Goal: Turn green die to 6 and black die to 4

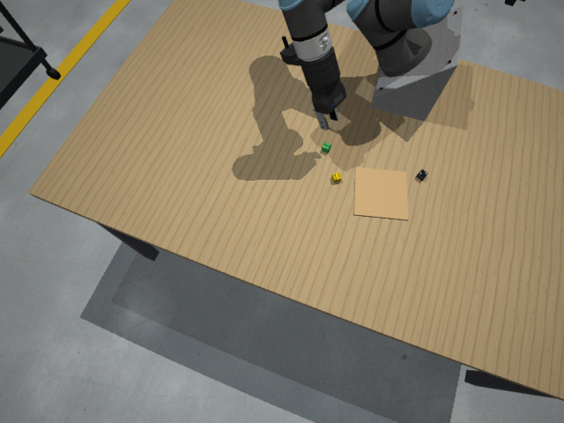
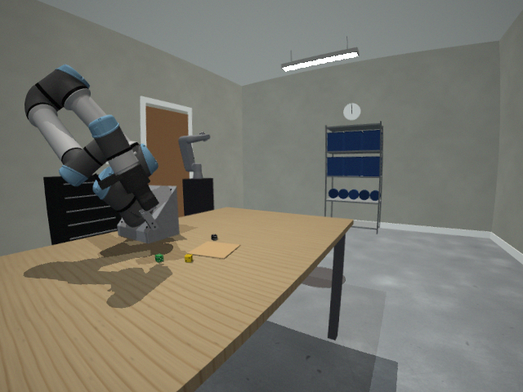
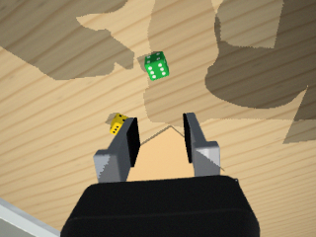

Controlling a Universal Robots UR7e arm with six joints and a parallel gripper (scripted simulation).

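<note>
The green die is 11 cm below my hand, 1 cm to the left of it and 1 cm ahead of it. From my hand the other things lie so: yellow die (11 cm below, 9 cm ahead, 6 cm to the left); black die (28 cm to the left, 11 cm below, 2 cm ahead); tan mat (18 cm to the left, 12 cm below, 10 cm ahead).
</note>
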